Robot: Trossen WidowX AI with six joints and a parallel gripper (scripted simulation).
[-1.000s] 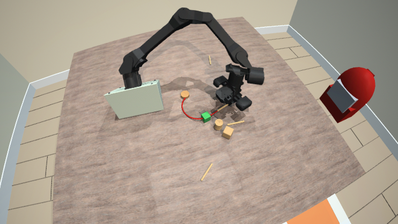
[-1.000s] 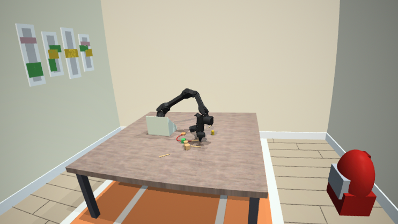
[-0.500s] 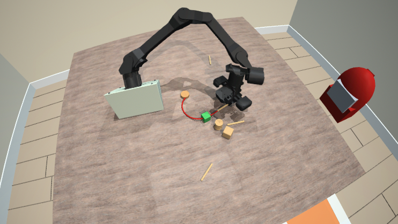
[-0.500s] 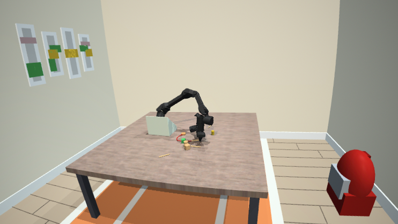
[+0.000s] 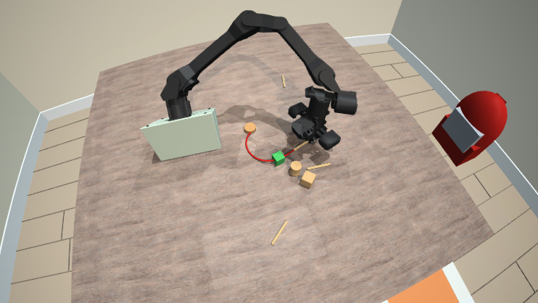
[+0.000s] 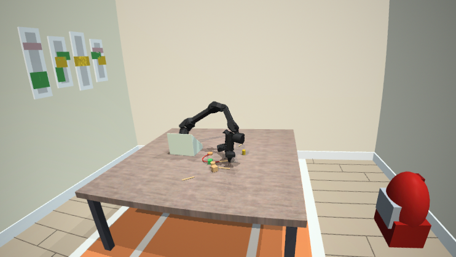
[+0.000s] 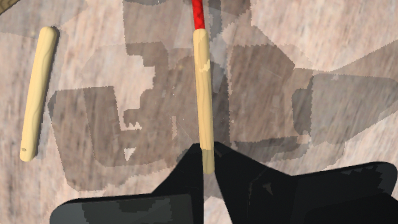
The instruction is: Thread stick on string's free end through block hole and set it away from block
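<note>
Now: the thin wooden stick 4 cm behind my gripper tip, 1 cm to the right of it and 1 cm above it. Also, from my gripper tip: wooden cylinder 8 cm behind, 9 cm to the right, 2 cm above; then loose stick 1 cm ahead, 10 cm to the right; then green block 12 cm behind, 4 cm to the right, 1 cm above.
</note>
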